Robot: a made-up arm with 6 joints.
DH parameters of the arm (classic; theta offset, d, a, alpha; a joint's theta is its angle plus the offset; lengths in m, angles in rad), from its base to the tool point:
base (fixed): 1.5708 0.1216 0 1.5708
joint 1: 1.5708 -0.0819 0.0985 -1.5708
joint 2: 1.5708 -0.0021 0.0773 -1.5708
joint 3: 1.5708 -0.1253 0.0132 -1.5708
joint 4: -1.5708 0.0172 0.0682 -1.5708
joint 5: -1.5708 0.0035 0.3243 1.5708
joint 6: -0.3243 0 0.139 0
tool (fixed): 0.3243 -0.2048 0 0
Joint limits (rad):
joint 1: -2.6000..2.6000
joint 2: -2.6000..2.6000
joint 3: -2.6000..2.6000
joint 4: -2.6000..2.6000
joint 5: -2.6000..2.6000
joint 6: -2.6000..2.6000
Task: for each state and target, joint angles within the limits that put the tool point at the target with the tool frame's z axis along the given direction. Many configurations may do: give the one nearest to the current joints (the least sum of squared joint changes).
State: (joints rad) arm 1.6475 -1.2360 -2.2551 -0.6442 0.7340 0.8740
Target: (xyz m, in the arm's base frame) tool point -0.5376 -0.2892 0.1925 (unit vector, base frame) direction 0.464 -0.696 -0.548
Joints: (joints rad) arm 1.9594 -0.7242 -2.6000 -0.3267 0.0603 1.3856
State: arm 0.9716 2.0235 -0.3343 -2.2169 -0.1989 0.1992
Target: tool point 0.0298 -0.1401 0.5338 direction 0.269 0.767 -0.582
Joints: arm 1.0606 1.4692 -0.4968 -2.4179 -1.0629 0.8432
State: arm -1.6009 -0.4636 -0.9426 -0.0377 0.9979 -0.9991
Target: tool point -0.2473 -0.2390 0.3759 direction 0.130 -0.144 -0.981
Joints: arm -1.4525 -0.0797 -1.3705 0.1729 1.8249 -0.3535
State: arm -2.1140 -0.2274 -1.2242 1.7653 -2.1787 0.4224
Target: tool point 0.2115 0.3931 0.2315 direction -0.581 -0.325 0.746
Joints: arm -1.7131 -0.1047 -1.7122 0.9103 -2.4850 -0.1432
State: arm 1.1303 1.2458 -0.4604 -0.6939 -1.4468 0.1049
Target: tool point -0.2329 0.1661 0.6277 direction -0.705 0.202 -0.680
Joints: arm 0.6856 1.0968 -0.7542 -0.9058 -1.0092 0.6195
